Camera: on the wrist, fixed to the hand. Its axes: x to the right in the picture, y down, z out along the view.
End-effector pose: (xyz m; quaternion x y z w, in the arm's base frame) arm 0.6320 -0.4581 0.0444 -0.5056 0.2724 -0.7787 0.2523
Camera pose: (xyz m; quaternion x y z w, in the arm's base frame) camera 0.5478 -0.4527 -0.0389 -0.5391 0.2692 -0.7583 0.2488
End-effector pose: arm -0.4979 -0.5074 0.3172 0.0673 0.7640 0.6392 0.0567
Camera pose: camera -0.4882 -0.6085 0.3782 0.0834 0.7534 0.6459 0.0906
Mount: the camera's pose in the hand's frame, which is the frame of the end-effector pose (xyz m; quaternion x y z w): -0.0273 0.0428 -0.1071 -0.0133 -0.0363 -0.0083 0.9992
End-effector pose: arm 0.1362 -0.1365 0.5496 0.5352 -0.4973 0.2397 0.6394
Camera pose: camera 0.1303 -0.0181 0.5515 0.5391 -0.5189 0.2082 0.6299
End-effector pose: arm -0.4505 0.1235 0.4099 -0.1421 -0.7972 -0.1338 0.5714
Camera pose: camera -0.3324 0.1208 0.4195 -0.1478 -0.8167 -0.1439 0.5390
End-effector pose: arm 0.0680 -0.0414 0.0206 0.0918 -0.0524 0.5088 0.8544
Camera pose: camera 0.0169 -0.0224 -0.0847 0.0993 -0.0894 0.4973 0.8573
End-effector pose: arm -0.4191 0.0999 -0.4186 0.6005 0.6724 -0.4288 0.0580
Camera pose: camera -0.3282 0.1446 -0.3571 0.5781 0.6805 -0.4418 0.0868
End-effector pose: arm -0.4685 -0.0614 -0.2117 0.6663 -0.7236 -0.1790 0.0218
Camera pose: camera -0.4775 -0.0574 -0.0936 0.6650 -0.7159 -0.2128 0.0029
